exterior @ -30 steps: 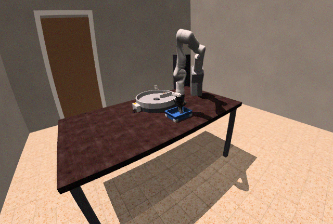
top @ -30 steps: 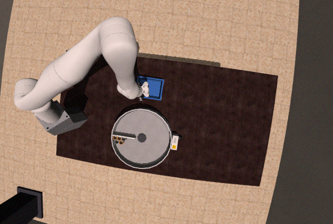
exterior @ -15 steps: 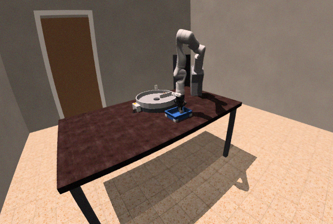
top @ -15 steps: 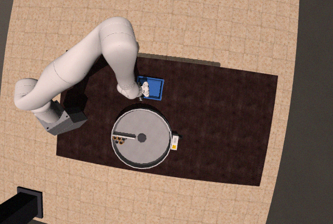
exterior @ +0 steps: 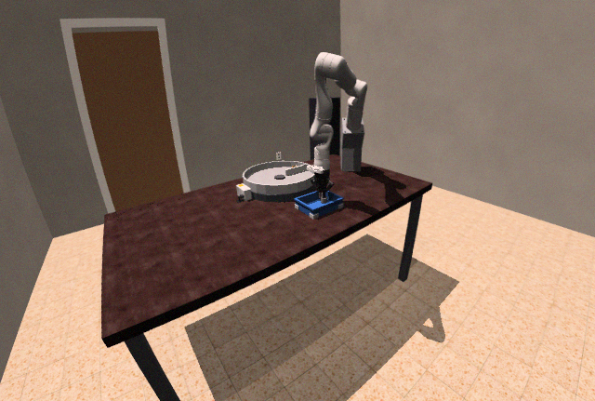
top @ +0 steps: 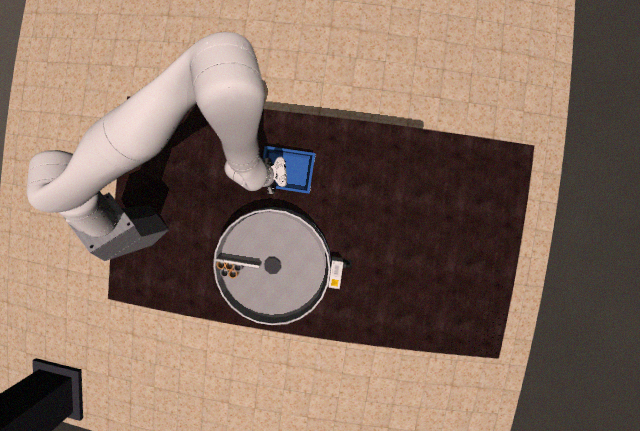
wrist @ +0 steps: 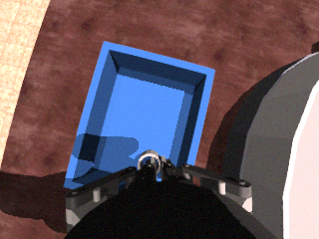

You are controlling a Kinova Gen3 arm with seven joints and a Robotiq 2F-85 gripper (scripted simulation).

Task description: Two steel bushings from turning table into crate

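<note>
Right now my hand is 5 cm short of the blue crate, 3 cm to the right of it and 2 cm above it. Also, from my hand: round grey turning table (33 cm to the right, 3 cm ahead, 1 cm above).
</note>
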